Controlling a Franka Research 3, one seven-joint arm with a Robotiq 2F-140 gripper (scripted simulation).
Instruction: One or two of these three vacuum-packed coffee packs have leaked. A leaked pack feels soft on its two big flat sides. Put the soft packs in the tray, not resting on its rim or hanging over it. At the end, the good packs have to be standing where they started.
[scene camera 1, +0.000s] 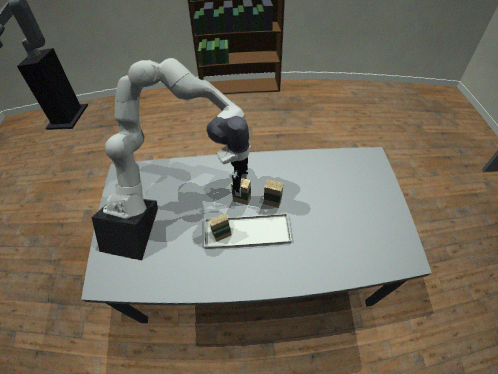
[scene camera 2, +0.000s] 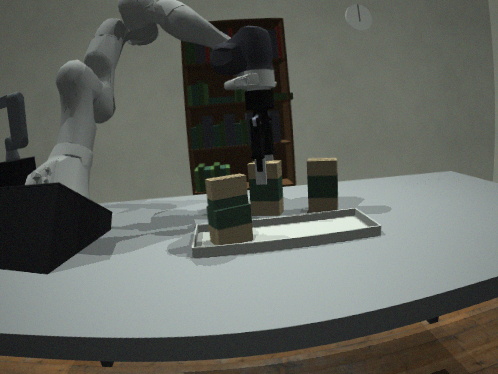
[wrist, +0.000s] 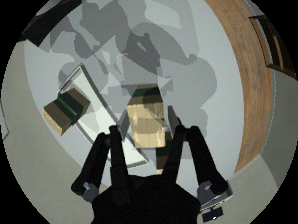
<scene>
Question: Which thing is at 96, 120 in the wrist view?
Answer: A tray.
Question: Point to a tray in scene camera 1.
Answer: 257, 230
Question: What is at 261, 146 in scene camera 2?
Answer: My gripper.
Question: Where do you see my gripper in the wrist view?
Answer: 148, 113
</scene>
